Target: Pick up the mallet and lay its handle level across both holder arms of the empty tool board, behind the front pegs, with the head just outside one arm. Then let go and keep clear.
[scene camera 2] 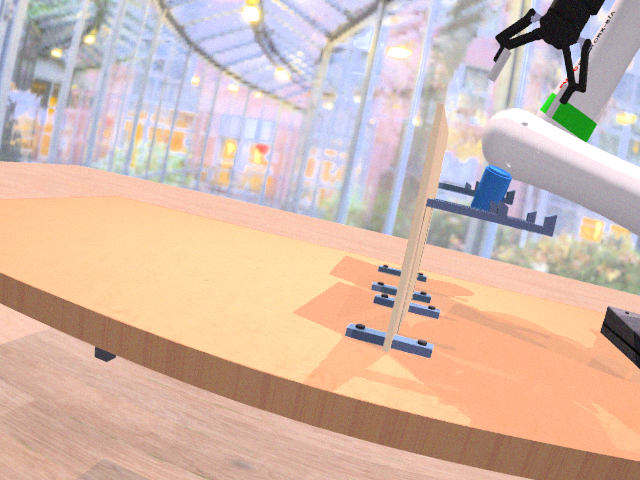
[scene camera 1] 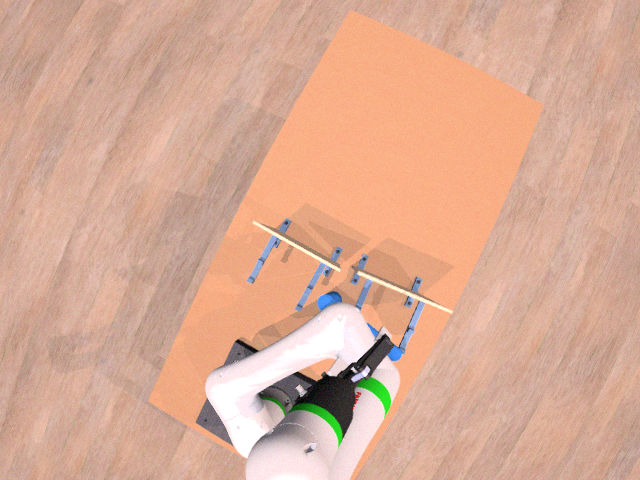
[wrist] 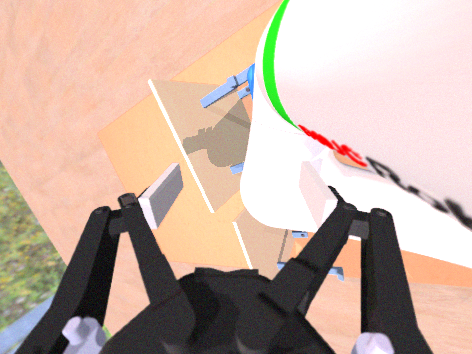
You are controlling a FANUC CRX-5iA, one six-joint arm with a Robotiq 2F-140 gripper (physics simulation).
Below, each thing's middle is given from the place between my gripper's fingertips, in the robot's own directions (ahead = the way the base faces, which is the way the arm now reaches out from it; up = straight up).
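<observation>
As for the blue mallet (scene camera 2: pixel 495 181), my hand's now 10 mm short of it and 170 mm above it.
</observation>
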